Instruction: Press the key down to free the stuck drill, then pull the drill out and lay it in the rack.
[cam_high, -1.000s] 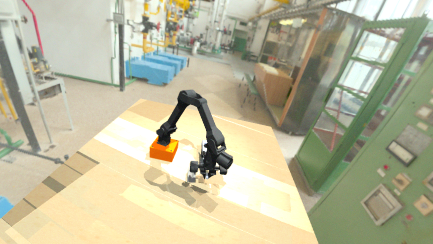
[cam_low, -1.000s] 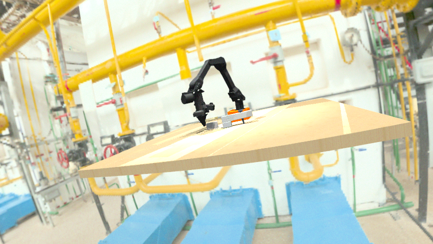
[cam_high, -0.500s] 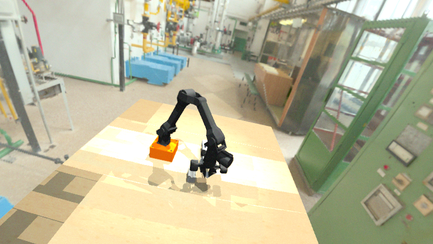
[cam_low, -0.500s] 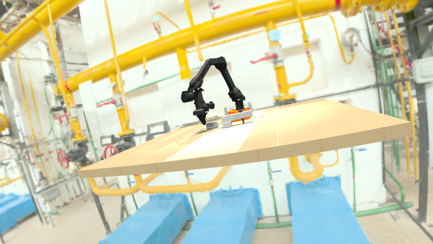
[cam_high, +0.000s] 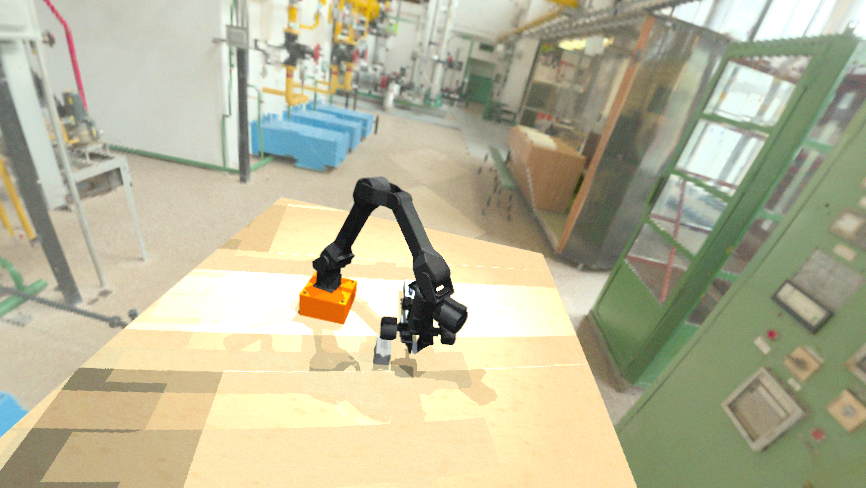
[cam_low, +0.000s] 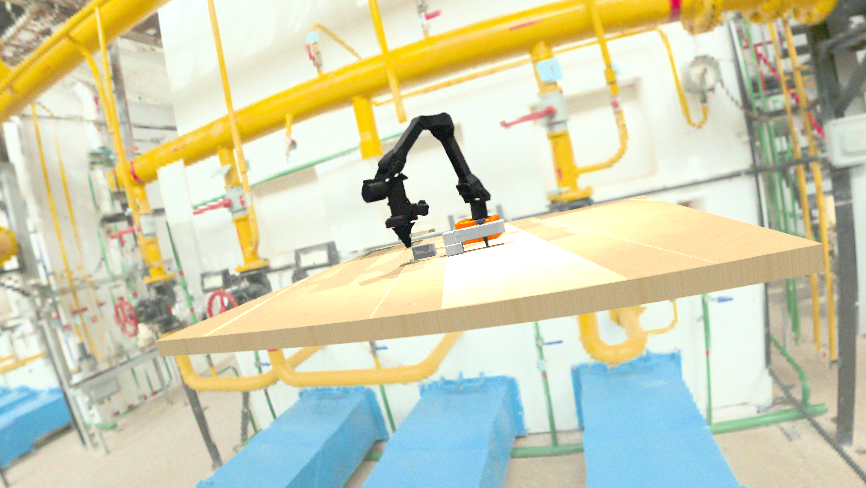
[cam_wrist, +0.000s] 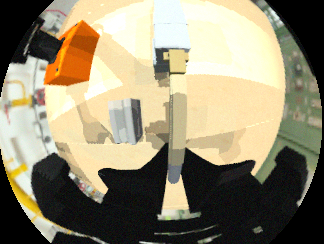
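Now: gripper tip 4 cm to the right of the pale drill, 3 cm below it and 1 cm past it. From my gripper tip the other things lie so: grey rack (8 cm behind, 3 cm below).
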